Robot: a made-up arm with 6 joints.
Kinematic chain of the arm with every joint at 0, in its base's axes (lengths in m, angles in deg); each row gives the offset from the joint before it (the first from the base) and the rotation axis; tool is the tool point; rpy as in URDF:
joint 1: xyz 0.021 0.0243 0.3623 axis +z
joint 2: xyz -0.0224 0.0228 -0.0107 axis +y
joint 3: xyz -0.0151 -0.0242 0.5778 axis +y
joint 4: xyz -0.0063 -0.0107 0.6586 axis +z
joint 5: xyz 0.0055 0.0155 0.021 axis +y
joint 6: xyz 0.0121 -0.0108 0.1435 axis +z
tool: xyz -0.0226 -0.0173 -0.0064 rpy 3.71 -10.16 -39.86
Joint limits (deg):
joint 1: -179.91..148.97
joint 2: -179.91..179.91
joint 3: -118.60..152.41
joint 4: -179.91..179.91
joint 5: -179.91..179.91
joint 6: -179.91..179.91
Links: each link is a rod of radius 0.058 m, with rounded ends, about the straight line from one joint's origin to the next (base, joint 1, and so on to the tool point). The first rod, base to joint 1, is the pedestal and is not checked.
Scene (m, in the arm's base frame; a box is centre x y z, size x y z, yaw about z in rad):
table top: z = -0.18
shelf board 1: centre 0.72 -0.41 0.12 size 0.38 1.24 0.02 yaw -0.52
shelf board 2: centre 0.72 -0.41 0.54 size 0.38 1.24 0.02 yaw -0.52
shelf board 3: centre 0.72 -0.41 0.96 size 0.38 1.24 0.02 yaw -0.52
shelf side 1: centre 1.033 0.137 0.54 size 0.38 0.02 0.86 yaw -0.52
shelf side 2: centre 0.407 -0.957 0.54 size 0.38 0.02 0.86 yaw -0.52
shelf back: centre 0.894 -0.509 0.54 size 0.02 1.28 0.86 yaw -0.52
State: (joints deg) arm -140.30 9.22 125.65 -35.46 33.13 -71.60
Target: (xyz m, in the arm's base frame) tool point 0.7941 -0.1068 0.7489
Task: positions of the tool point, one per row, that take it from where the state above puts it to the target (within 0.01 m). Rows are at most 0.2 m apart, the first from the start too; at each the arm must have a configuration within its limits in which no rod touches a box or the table.
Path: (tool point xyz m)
1: -0.3899 -0.4475 0.4225
2: -0.2883 -0.5491 0.5412
3: -0.1566 -0.6060 0.6666
4: -0.0149 -0.6093 0.7946
5: 0.1448 -0.6254 0.7882
6: 0.3092 -0.5997 0.7814
7: 0.4670 -0.5316 0.7741
8: 0.6072 -0.4229 0.7662
9: 0.7192 -0.2787 0.7579
10: 0.7941 -0.1068 0.7489

